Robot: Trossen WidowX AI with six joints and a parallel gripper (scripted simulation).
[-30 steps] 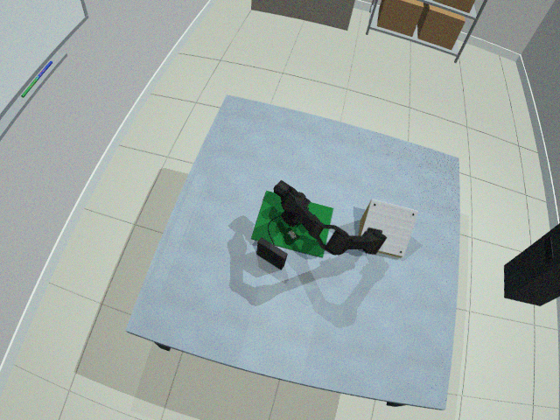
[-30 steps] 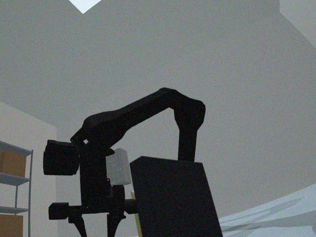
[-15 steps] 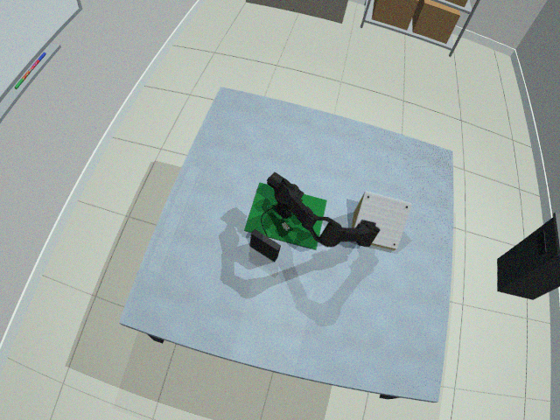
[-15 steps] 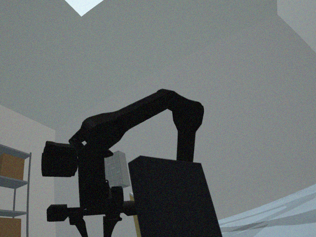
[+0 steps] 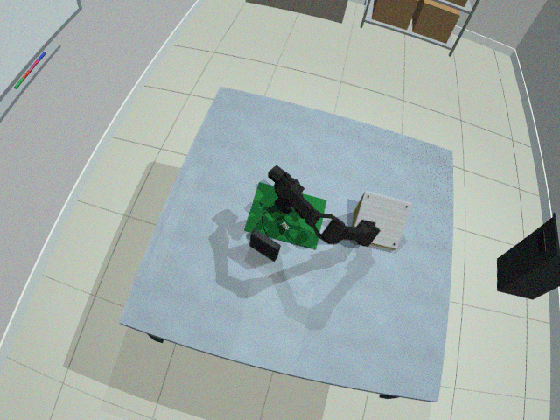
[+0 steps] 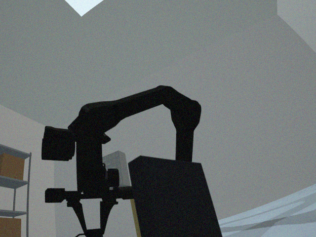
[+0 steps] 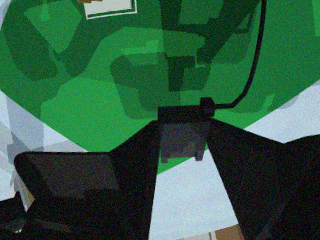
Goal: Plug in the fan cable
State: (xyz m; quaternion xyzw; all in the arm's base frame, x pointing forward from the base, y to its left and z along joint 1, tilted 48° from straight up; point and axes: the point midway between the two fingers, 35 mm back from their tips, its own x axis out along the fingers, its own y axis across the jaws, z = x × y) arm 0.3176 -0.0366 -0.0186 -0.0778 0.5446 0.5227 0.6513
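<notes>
My gripper tip is now 90 mm to the right of the pale four-pin fan header, 40 mm above it and 20 mm short of it. The rest, counted from my gripper tip: black plug: 10 mm to the right; then black fan: 210 mm to the left, 80 mm ahead, 10 mm above.
</notes>
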